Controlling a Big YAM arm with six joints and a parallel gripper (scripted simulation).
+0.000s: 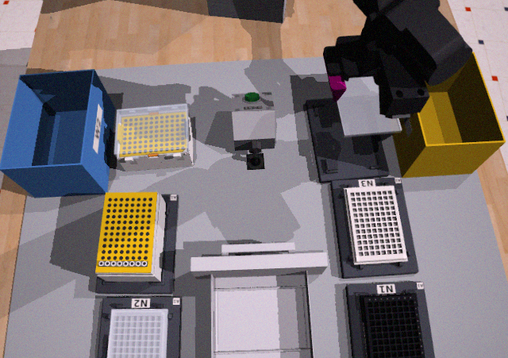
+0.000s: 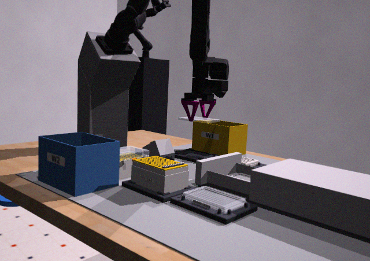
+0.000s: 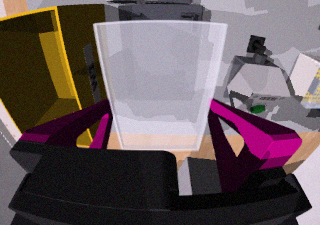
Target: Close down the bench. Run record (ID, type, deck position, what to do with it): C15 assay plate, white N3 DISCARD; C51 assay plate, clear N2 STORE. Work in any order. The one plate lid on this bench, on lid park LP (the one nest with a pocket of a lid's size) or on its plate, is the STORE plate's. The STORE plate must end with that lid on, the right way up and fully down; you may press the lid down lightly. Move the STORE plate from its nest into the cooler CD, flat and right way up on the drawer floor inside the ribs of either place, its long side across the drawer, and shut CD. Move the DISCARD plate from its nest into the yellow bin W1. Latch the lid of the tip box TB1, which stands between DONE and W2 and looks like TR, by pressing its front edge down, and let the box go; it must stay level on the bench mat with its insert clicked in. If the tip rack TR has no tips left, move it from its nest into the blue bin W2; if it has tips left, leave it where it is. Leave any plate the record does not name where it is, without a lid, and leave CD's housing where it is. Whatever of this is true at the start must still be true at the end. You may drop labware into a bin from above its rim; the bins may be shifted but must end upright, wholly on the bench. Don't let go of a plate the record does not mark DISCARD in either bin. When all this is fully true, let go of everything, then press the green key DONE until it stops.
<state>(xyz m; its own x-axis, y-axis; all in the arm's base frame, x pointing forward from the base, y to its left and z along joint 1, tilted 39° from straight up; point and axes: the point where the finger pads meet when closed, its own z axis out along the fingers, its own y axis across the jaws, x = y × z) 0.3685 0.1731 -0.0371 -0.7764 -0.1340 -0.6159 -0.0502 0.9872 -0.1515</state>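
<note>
Now: hand 35 cm to the left of the clear plate, 35 cm short of it and 13 cm above it. Round my hand: lid park LP: 14 cm below; yellow bin W1: 15 cm to the left, 11 cm below, 1 cm behind; plate lid: right at my hand.
</note>
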